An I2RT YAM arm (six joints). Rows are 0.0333 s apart.
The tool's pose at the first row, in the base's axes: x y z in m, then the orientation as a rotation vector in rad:
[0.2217, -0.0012, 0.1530, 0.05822, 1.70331, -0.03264]
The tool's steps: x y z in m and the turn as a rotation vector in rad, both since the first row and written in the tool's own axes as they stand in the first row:
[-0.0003, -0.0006, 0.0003, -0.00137, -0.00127, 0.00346]
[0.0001, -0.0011, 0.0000, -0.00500, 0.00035, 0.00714]
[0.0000, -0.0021, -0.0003, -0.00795, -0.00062, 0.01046]
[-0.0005, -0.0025, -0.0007, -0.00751, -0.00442, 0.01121]
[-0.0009, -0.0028, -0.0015, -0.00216, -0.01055, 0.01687]
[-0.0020, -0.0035, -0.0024, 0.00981, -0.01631, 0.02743]
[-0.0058, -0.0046, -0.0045, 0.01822, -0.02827, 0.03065]
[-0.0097, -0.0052, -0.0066, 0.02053, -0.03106, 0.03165]
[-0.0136, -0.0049, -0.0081, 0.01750, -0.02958, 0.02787]
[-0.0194, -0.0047, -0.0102, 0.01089, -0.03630, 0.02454]
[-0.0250, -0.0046, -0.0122, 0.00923, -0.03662, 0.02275]
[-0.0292, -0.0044, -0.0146, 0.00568, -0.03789, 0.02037]
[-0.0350, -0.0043, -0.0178, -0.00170, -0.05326, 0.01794]
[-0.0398, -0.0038, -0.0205, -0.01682, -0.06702, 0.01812]
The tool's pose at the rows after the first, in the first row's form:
[0.2220, -0.0018, 0.1533, 0.06011, 1.70193, -0.02893]
[0.2216, -0.0023, 0.1529, 0.06058, 1.70344, -0.02305]
[0.2213, -0.0033, 0.1530, 0.06118, 1.70237, -0.01809]
[0.2209, -0.0037, 0.1536, 0.06205, 1.69854, -0.01800]
[0.2202, -0.0039, 0.1541, 0.07069, 1.69216, -0.01850]
[0.2194, -0.0046, 0.1553, 0.08840, 1.68587, -0.02097]
[0.2177, -0.0057, 0.1593, 0.09702, 1.67368, -0.02602]
[0.2162, -0.0062, 0.1634, 0.09949, 1.67081, -0.02731]
[0.2152, -0.0059, 0.1675, 0.09409, 1.67250, -0.02751]
[0.2139, -0.0057, 0.1735, 0.08616, 1.66600, -0.02454]
[0.2127, -0.0056, 0.1793, 0.08341, 1.66577, -0.02447]
[0.2109, -0.0054, 0.1838, 0.07873, 1.66463, -0.02326]
[0.2085, -0.0052, 0.1900, 0.07078, 1.64943, -0.01921]
[0.2065, -0.0046, 0.1951, 0.05939, 1.63575, -0.00668]

